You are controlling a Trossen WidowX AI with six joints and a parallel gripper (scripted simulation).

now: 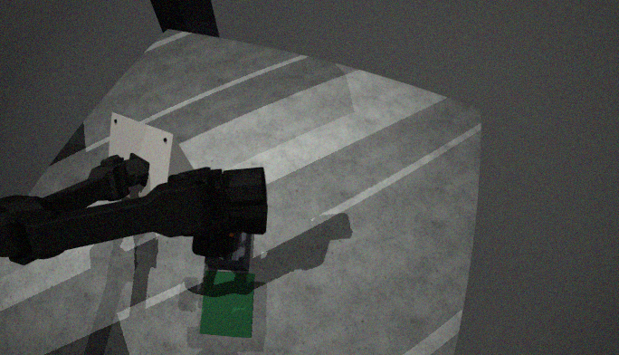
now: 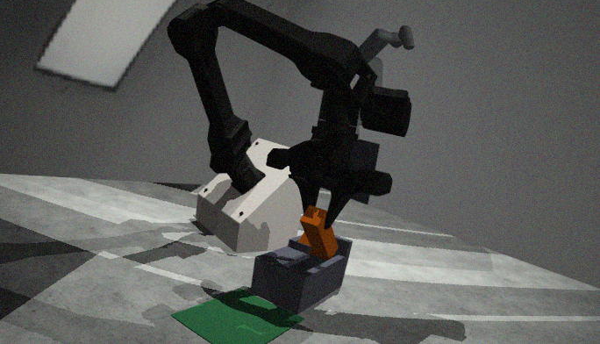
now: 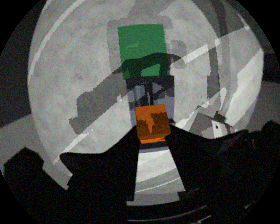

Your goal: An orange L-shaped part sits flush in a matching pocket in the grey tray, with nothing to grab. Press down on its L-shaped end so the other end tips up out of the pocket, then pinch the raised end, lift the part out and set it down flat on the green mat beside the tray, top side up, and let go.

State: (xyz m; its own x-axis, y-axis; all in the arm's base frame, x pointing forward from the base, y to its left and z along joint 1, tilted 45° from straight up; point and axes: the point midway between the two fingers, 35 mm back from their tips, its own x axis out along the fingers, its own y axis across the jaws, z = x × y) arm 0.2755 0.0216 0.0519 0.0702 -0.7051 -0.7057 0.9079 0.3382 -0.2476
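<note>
Now: the green mat 140 mm to the right of my gripper tip, 140 mm below it and 50 mm ahead of it. From my gripper tip the other things lie so: orange L-shaped part 30 mm below, 30 mm behind, 20 mm to the left.
</note>
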